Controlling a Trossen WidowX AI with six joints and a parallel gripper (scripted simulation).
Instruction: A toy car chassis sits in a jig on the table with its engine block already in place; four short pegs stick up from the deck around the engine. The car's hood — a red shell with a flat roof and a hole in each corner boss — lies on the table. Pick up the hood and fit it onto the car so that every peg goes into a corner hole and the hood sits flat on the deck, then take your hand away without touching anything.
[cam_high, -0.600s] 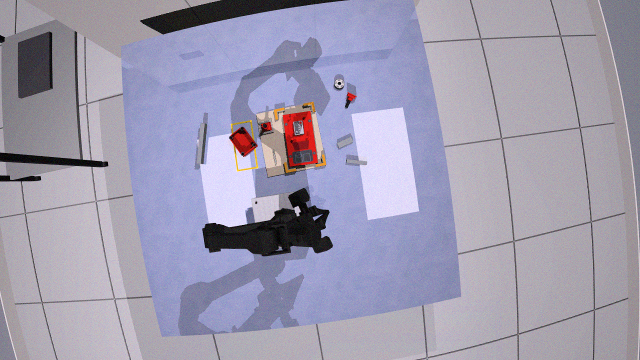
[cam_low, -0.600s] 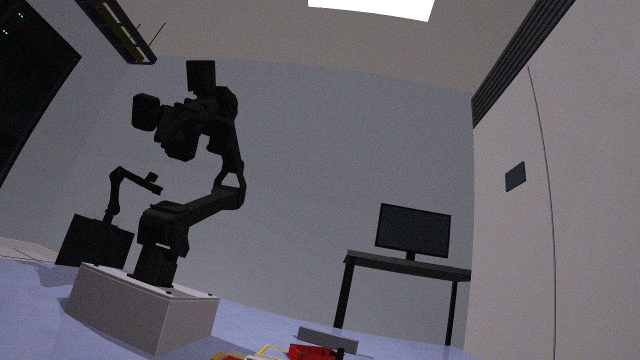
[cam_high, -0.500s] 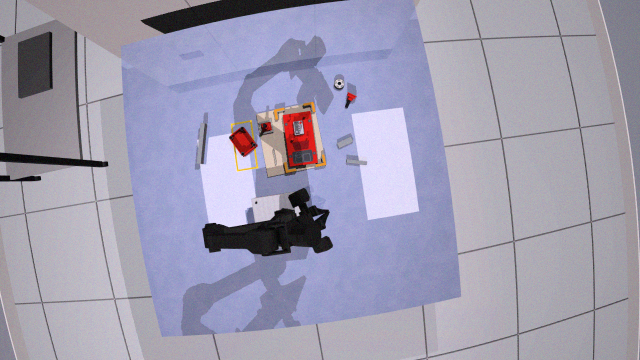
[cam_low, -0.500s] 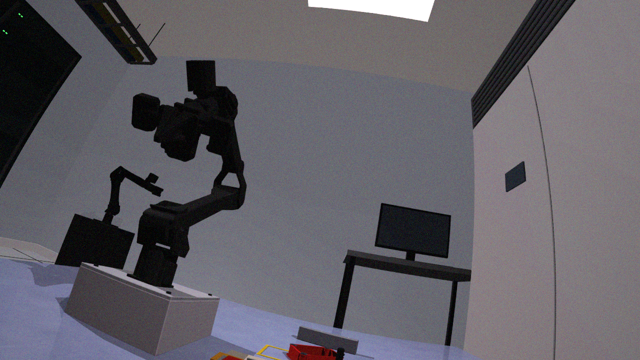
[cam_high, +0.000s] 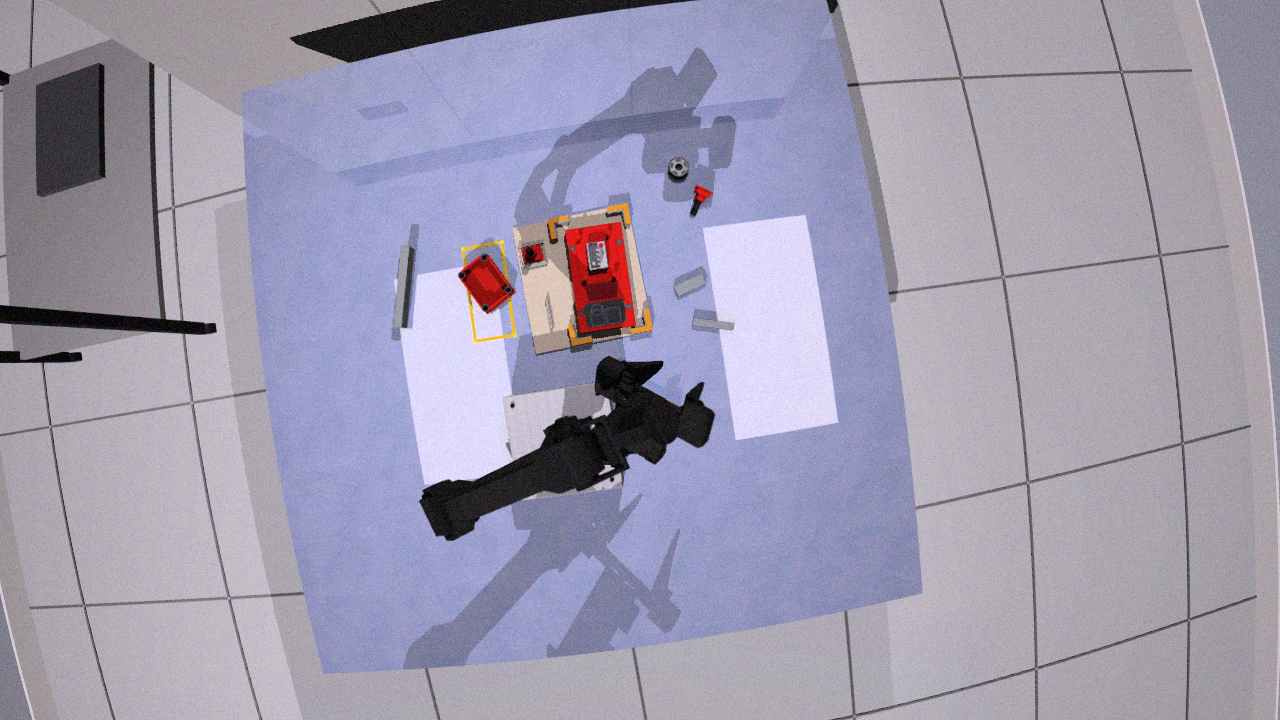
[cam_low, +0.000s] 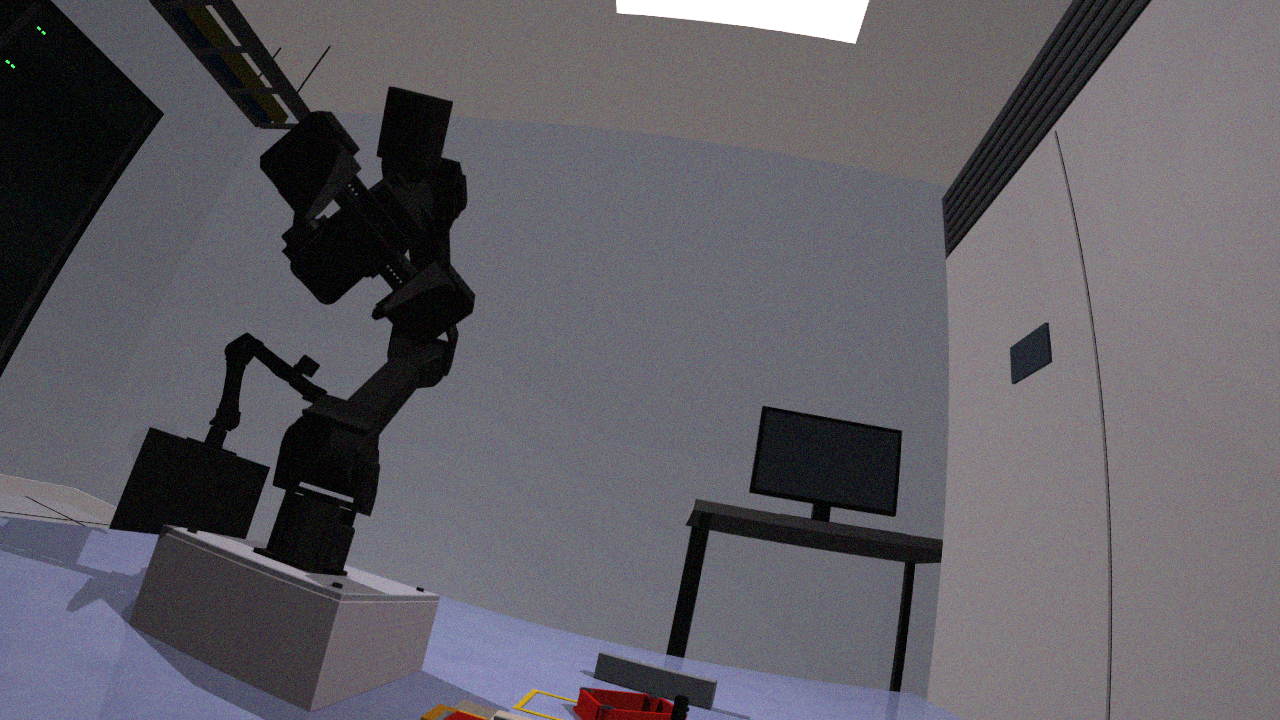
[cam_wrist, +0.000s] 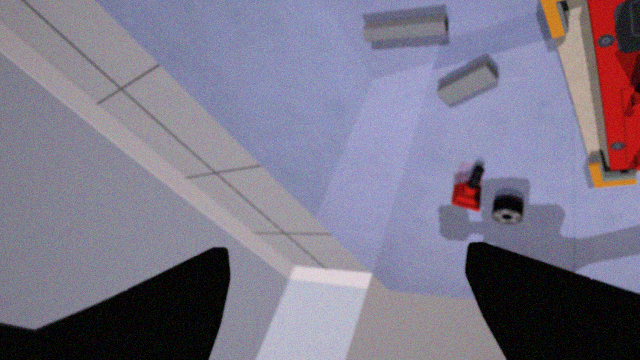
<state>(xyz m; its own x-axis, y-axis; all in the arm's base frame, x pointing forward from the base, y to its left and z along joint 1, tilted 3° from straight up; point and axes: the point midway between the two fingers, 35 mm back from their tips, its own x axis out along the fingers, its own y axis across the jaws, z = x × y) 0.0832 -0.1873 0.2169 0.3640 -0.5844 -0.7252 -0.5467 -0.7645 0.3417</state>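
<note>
Right now the red hood is 220 mm ahead of my gripper tip, 330 mm to the left of it and 280 mm below it. Round my gripper tip: wheel (390 mm ahead, 70 mm to the right, 280 mm below); then engine block (240 mm ahead, 110 mm to the left, 260 mm below).
</note>
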